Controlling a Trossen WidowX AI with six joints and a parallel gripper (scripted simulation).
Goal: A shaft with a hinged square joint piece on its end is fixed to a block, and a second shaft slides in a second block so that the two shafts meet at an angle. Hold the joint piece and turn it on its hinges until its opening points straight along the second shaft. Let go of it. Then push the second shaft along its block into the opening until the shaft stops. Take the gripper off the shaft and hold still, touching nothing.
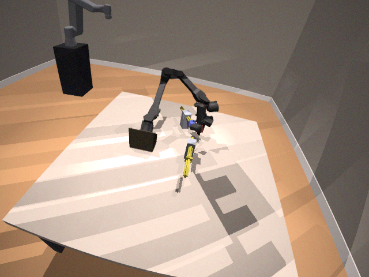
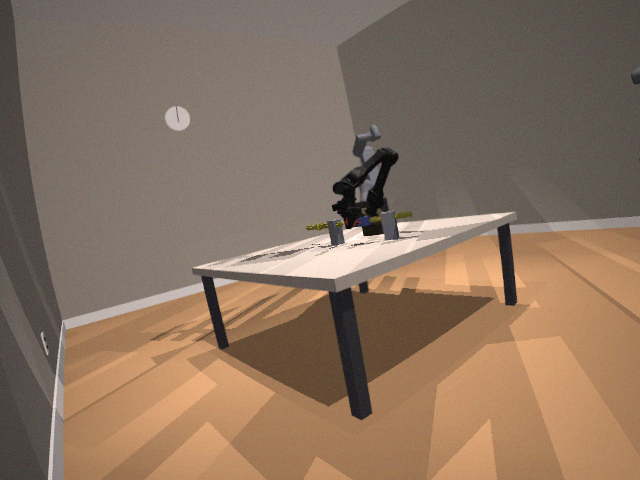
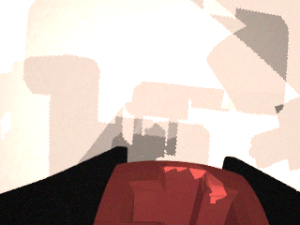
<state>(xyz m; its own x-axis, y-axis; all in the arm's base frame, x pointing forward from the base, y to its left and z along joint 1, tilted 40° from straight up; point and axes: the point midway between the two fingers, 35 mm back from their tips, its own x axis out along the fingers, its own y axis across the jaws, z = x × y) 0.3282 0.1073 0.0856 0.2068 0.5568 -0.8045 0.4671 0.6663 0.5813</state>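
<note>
My gripper tip is 30 mm below the red joint piece, 20 mm past it and 10 mm to the right of it.
</note>
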